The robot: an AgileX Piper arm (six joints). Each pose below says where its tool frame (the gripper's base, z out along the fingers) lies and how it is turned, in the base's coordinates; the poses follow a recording.
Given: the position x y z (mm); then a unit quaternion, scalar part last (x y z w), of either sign.
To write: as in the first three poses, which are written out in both.
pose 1, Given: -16.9, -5.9, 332.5, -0.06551, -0.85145, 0.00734, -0.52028
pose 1, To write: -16.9, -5.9, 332.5, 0.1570, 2.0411, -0.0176
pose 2, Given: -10.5, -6.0, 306.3, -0.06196, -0.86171, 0.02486, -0.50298
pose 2, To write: -10.5, -6.0, 306.3, 0.1497, 2.0813, -0.0600
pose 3, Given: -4.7, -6.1, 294.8, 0.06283, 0.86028, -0.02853, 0.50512
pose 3, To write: -4.7, -6.1, 294.8, 0.1516, 2.0759, -0.0688
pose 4, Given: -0.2, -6.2, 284.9, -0.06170, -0.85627, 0.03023, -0.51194
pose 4, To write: -0.2, -6.2, 284.9, 0.1484, 2.0601, -0.0727
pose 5, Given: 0.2, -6.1, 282.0, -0.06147, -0.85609, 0.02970, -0.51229
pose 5, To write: 0.2, -6.1, 282.0, 0.1479, 2.0594, -0.0714
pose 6, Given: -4.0, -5.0, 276.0, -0.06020, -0.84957, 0.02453, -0.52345
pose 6, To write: -4.0, -5.0, 276.0, 0.1441, 2.0339, -0.0587
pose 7, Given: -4.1, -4.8, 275.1, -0.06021, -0.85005, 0.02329, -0.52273
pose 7, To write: -4.1, -4.8, 275.1, 0.1442, 2.0356, -0.0558
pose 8, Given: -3.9, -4.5, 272.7, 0.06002, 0.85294, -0.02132, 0.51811
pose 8, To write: -3.9, -4.5, 272.7, 0.1440, 2.0466, -0.0512
